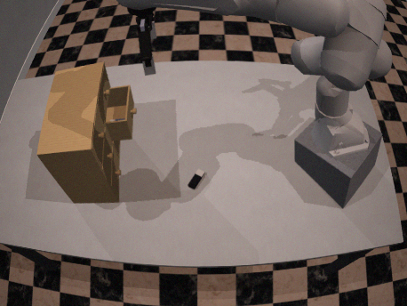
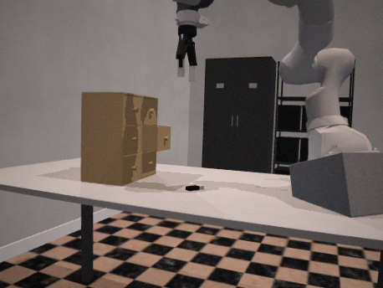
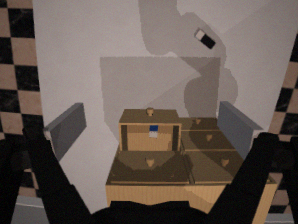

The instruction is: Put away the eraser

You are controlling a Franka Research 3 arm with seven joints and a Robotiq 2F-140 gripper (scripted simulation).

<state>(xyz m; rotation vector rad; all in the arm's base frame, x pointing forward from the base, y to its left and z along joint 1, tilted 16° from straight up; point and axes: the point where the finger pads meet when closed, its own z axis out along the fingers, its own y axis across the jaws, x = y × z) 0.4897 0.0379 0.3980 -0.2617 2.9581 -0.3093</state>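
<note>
The black-and-white eraser is 42 cm below my hand, 14 cm to the left of it and 12 cm behind it.
</note>
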